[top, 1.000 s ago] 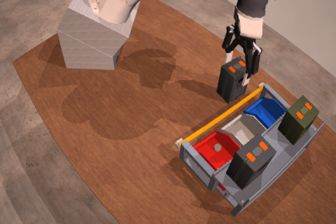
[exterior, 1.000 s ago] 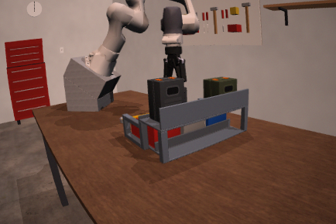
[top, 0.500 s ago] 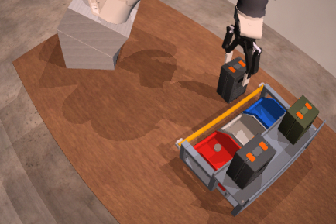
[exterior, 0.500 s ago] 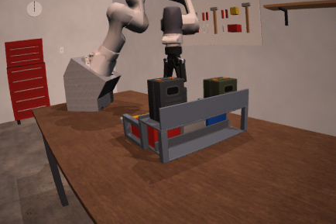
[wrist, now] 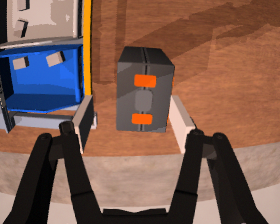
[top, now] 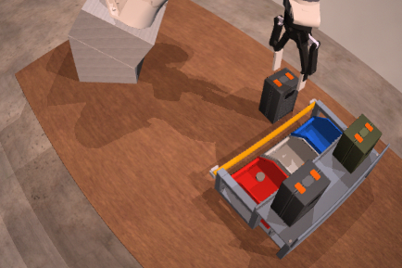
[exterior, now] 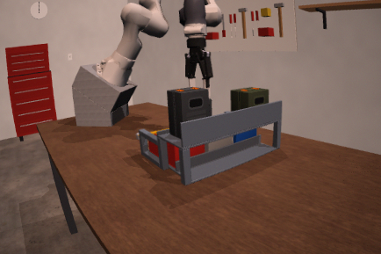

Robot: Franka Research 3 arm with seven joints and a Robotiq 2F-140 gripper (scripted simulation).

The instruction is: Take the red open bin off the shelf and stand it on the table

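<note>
My hand is 110 mm to the left of the yellow bar, 110 mm above it and 70 mm short of it. From my hand the other things lie so: blue bin (180 mm ahead, 130 mm below, 10 mm to the left); then olive case (270 mm ahead, 20 mm below, 10 mm to the left); then white bin (180 mm ahead, 130 mm below, 100 mm to the right).
</note>
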